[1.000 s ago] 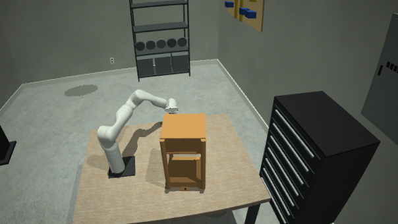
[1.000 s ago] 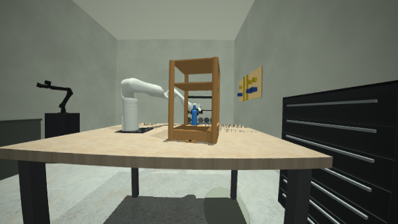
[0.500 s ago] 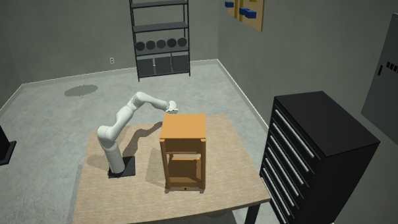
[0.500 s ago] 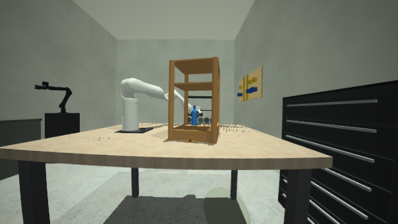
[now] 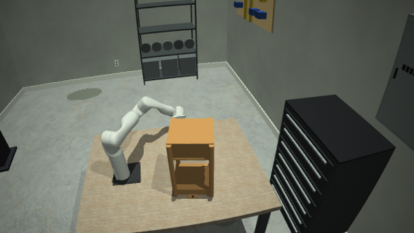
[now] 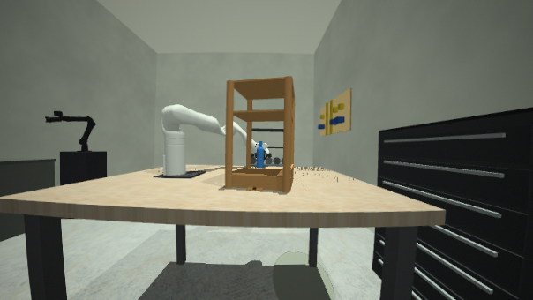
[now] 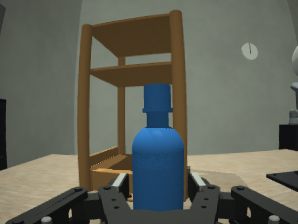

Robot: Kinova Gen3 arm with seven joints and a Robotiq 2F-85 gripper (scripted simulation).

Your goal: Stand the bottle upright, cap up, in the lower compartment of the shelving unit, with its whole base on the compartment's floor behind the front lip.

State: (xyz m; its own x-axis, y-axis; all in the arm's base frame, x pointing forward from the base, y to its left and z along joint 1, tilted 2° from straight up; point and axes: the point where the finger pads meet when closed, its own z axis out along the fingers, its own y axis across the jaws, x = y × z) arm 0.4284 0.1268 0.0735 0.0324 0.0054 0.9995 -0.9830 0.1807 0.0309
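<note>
Right now my hand is 20 mm below the blue bottle. From my hand the other things lie so: wooden shelving unit: 20 mm behind, 310 mm to the right, 90 mm above.
</note>
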